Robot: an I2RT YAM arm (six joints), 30 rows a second.
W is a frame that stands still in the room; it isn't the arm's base.
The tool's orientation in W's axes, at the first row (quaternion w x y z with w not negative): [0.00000, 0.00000, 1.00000, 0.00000]
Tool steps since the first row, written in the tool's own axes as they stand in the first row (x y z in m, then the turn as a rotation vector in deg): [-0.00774, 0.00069, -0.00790, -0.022, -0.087, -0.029]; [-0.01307, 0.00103, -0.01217, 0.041, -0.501, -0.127]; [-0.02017, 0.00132, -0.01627, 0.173, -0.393, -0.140]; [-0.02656, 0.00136, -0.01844, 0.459, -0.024, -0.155]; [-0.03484, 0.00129, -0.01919, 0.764, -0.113, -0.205]
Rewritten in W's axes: [0.00774, 0.00069, 0.00790, 0.022, -0.087, 0.029]; [0.01307, 0.00103, 0.01217, -0.041, -0.501, 0.127]; [0.02017, 0.00132, 0.01627, -0.173, -0.393, 0.140]; [0.02656, 0.00136, 0.01844, -0.459, -0.024, 0.155]; [0.03484, 0.00129, 0.01919, -0.764, -0.113, 0.205]
